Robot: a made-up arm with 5 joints.
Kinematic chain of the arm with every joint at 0, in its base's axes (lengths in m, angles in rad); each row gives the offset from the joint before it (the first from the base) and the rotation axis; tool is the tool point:
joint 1: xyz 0 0 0.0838 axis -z
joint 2: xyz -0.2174 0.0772 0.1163 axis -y
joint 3: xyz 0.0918 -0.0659 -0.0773 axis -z
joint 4: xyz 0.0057 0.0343 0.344 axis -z
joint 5: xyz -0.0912 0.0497 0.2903 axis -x
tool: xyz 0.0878 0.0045 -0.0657
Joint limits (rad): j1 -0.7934..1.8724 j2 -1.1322..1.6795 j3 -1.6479..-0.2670 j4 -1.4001..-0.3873 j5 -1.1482..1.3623
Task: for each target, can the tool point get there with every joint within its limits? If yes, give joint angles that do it. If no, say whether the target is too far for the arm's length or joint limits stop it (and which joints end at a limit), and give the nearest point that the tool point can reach.
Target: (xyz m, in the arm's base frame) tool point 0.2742 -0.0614 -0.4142
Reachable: no: joint limits stop it (at a limit: joint 2, joint 3, joint 4) | nearest point 0.2970 -0.0665 0.3357 | short by 0.750 m
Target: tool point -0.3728 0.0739 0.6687
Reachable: yes | joints 0.1496 0.3110 -1.1905 -0.4950 -0.3095
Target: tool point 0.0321 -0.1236 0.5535
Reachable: yes | joints 1.3163 -0.7066 -1.3927 -0.8048 0.2999
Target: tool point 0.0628 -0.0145 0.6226
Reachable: yes | joints 0.7308 -0.4574 -0.7261 -1.2419 0.5914
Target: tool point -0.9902 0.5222 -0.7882
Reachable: no: too far | nearest point -0.6573 0.3466 0.0924 | short by 0.958 m
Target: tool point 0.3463 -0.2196 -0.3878
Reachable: no: joint limits stop it (at a limit: joint 2, joint 3, joint 4) | nearest point 0.2659 -0.1686 0.3362 | short by 0.730 m
